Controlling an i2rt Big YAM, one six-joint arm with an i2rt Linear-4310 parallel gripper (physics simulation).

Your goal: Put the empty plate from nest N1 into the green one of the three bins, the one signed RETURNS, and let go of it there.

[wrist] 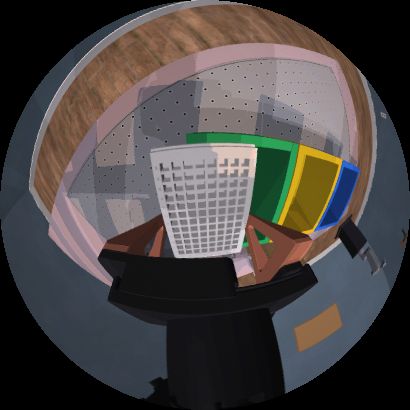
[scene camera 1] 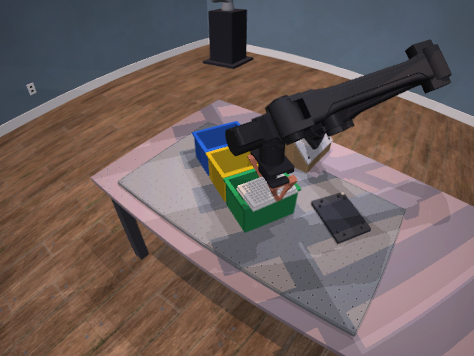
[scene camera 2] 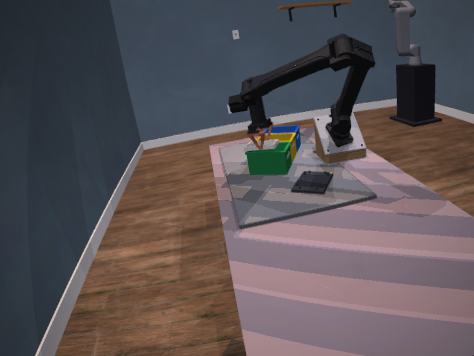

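Observation:
The white gridded plate is level over the green bin, at about the height of its rim. My gripper is shut on the plate, with one copper-coloured finger at each long side. In the wrist view the plate hides much of the green bin, and part of the bin's dark inside shows on the right. I cannot tell whether the plate touches the rim. The RETURNS sign cannot be read in these views.
The yellow bin stands next to the green one, and the blue bin beyond it. A dark flat plate with studs lies on the perforated board. The arm's wedge-shaped base stands behind.

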